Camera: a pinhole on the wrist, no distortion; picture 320 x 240 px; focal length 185.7 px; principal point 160.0 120.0 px. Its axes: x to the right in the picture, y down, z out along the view. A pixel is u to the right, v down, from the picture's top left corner.
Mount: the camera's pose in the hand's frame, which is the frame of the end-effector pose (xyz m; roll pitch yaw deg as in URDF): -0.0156 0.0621 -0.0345 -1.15 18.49 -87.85
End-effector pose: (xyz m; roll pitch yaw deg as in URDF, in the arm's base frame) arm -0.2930 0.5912 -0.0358 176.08 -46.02 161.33
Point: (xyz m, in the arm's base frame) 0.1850 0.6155 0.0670
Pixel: behind the camera
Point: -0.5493 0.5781 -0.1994
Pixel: 197 146
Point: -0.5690 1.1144 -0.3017
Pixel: outside the picture
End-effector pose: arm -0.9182 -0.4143 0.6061 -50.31 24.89 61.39
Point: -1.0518 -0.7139 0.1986
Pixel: behind the camera
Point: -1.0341 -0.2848 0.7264
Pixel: 145 128
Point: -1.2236 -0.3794 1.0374
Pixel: 151 11
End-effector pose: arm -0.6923 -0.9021 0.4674 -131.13 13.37 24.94
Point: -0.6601 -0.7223 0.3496
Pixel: 182 231
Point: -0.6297 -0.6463 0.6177
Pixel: outside the picture
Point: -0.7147 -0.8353 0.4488
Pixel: 251 152
